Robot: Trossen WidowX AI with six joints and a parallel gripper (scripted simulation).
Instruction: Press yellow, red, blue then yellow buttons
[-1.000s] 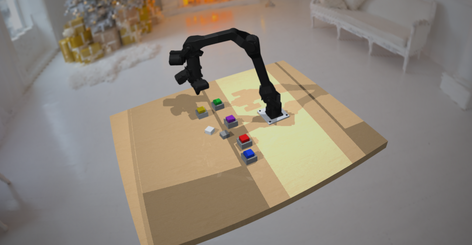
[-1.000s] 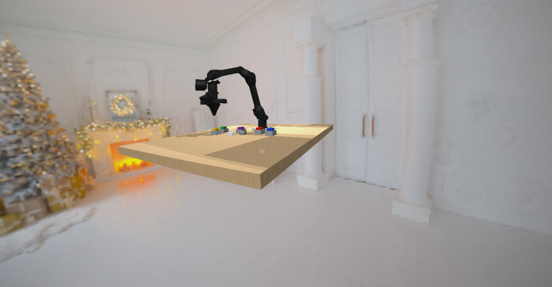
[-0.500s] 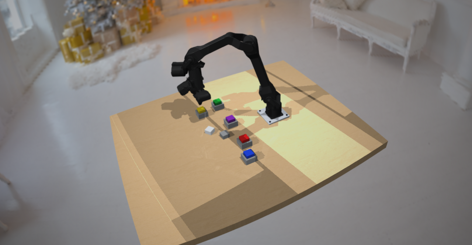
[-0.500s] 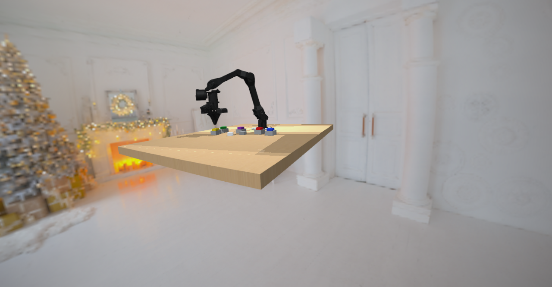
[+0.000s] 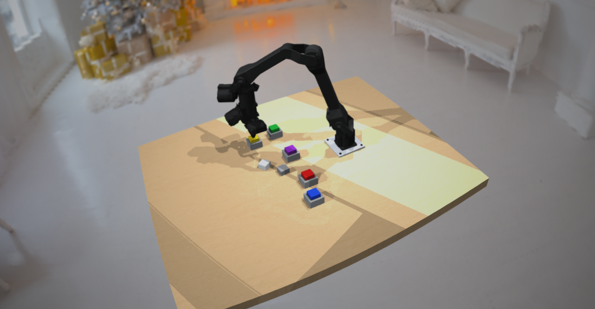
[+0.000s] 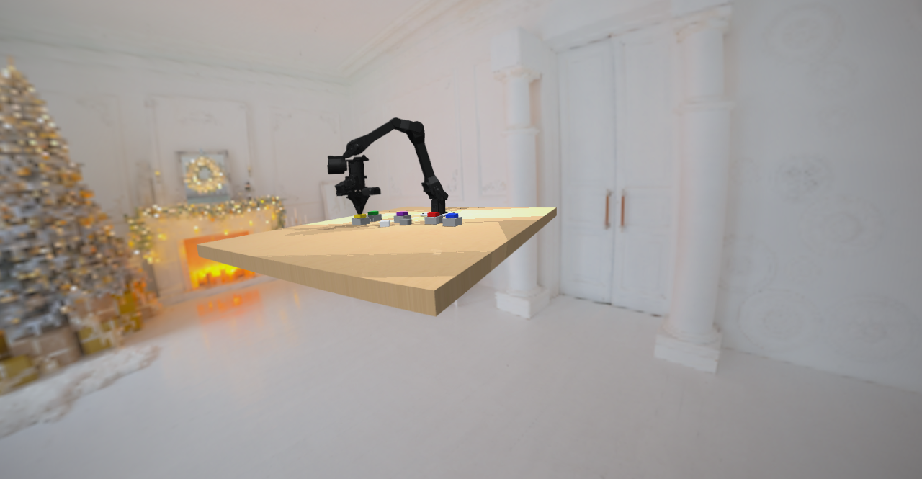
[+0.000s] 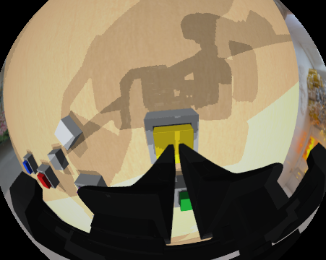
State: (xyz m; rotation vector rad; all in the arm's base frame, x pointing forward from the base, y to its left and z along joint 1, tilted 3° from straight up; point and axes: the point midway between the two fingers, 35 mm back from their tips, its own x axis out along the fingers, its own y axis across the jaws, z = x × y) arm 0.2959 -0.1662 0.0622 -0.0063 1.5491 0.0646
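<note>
Now: gripper tip 1 cm above the yellow button. The rest, counted from my gripper tip: green button 9 cm behind, 2 cm to the right, 1 cm below; then white block 14 cm to the left, 3 cm below, 1 cm ahead; then purple button 13 cm to the left, 10 cm behind, 1 cm below.
</note>
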